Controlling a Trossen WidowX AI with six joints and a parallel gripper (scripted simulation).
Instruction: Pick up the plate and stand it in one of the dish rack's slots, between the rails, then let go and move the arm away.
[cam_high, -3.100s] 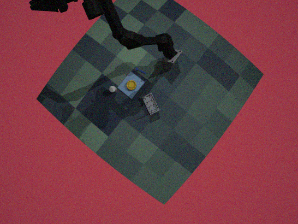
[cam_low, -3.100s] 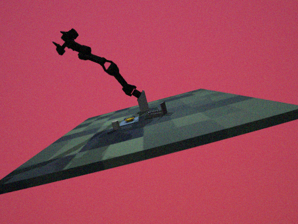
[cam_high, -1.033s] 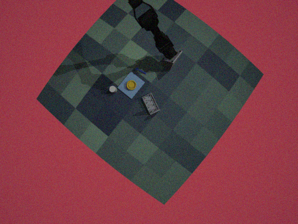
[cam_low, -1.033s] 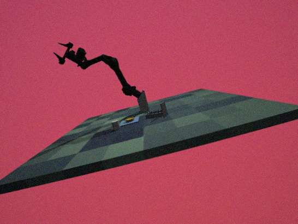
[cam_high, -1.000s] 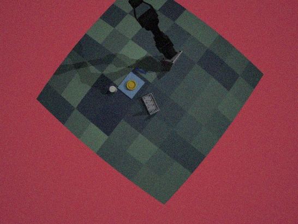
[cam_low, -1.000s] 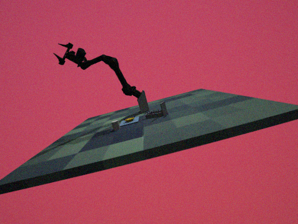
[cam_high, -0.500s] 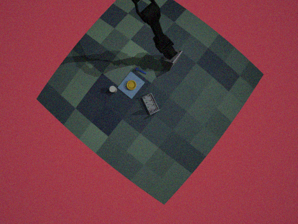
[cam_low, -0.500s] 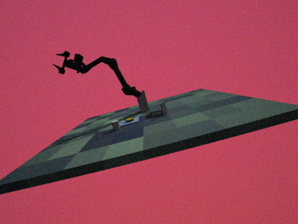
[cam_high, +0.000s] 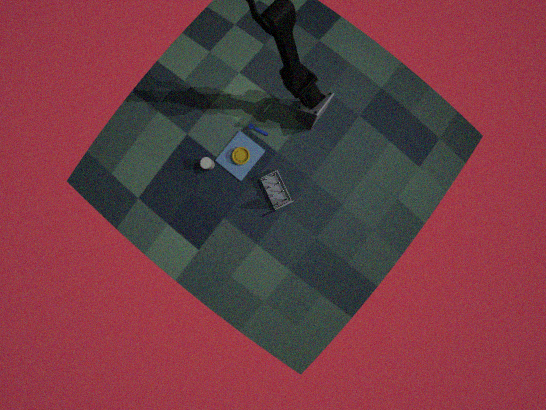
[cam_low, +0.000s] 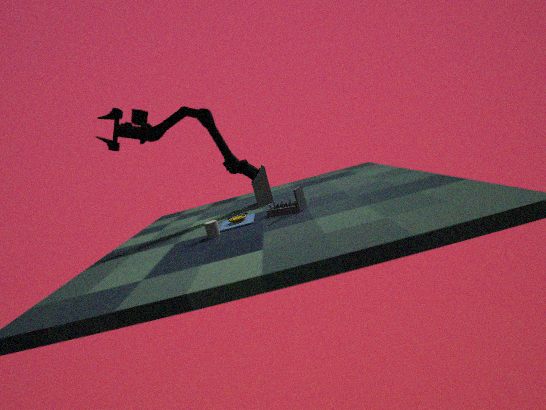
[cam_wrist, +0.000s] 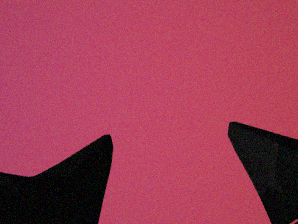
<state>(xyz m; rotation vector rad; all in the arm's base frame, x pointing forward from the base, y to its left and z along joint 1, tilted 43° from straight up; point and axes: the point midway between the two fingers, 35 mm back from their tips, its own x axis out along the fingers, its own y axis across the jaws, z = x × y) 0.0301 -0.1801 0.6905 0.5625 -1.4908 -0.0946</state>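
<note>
My gripper tip is now 58 cm to the right of the yellow plate, 51 cm above it and 21 cm short of it. Round my gripper tip: grey dish rack: 76 cm to the left, 50 cm below, 20 cm ahead; then pale blue mat: 57 cm to the left, 52 cm below, 21 cm ahead; then white cup: 52 cm to the left, 50 cm below, 32 cm ahead.
</note>
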